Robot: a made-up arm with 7 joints.
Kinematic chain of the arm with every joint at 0, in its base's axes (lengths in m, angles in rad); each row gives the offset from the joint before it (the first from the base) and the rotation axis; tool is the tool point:
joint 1: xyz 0 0.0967 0 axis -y
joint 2: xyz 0 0.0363 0 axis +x
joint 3: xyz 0 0 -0.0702 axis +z
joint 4: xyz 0 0 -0.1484 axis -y
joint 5: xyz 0 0 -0.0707 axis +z
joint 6: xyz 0 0 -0.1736 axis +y
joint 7: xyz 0 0 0 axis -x
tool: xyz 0 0 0
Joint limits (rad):
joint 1: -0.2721..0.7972
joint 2: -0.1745..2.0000
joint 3: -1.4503..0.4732
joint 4: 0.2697..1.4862
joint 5: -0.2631..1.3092
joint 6: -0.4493..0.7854
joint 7: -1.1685..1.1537
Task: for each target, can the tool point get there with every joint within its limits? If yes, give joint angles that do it. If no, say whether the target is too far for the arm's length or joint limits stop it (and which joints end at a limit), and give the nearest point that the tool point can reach.
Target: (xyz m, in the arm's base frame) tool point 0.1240 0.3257 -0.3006
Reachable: yes | joints 0.0713 1.1617 -1.1109 1.2329 0.7613 0.5661 0.6085
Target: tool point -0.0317 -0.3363 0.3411
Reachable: no: too far | nearest point 0.2090 -0.1282 -0.0678 | short by 0.518 m
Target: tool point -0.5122 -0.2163 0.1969
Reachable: no: too far | nearest point -0.0239 -0.1465 -0.1944 | short by 0.630 m
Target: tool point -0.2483 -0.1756 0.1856
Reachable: no: joint limits stop it (at a limit: joint 1, joint 2, joint 3, joint 4) | nearest point -0.0239 -0.1465 -0.1944 | short by 0.442 m
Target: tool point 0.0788 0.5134 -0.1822
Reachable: yes | joints -0.1216 1.4835 -0.9406 0.7705 0.2588 0.5684 -0.9435
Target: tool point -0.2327 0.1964 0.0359
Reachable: no: joint limits stop it (at a limit: joint 1, joint 2, joint 3, joint 4) | nearest point 0.0080 0.3044 0.2951 | short by 0.370 m
